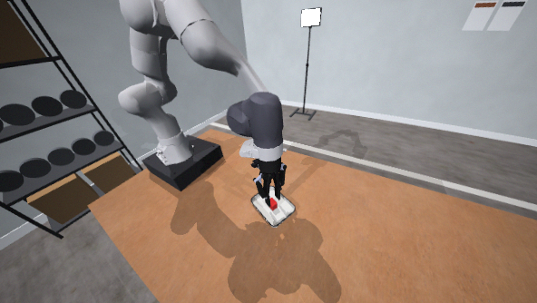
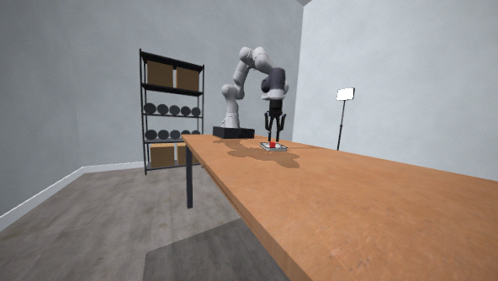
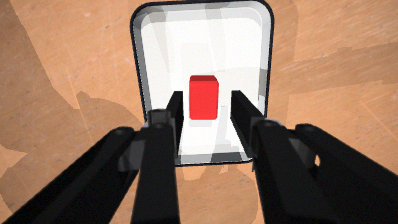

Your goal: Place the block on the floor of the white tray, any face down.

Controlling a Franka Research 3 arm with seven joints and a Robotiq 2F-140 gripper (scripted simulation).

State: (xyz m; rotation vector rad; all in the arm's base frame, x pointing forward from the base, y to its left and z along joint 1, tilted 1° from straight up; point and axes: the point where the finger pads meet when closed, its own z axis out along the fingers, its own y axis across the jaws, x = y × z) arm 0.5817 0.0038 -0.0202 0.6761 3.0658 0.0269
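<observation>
Now: hand 5 cm above the red block. From my hand the other things lie so: white tray 6 cm below.
</observation>
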